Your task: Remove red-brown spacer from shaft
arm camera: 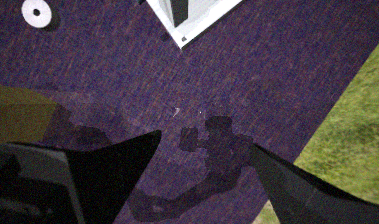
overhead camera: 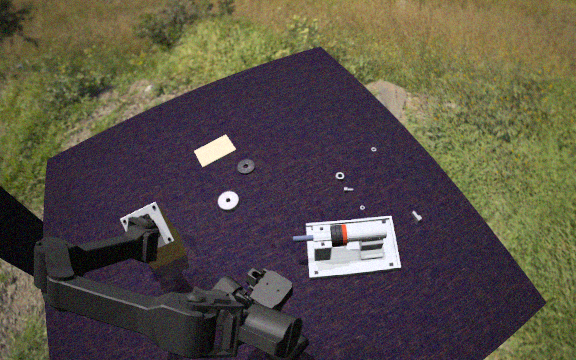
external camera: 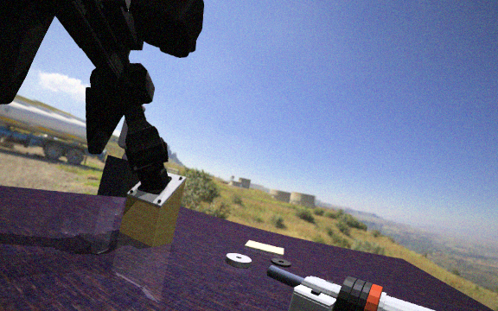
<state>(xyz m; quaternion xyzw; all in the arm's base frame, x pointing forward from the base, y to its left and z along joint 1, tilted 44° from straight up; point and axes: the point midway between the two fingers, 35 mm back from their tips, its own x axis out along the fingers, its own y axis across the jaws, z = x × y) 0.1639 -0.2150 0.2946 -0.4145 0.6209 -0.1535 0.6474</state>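
The shaft lies 22 cm ahead of my gripper tip, 14 cm to the left of it and 9 cm below it. The rest, counted from my gripper tip: orange-red spacer 25 cm ahead, 12 cm to the left, 9 cm below; small screw 47 cm ahead, 17 cm below, 7 cm to the left; cream card 61 cm to the left, 17 cm below, 11 cm ahead.
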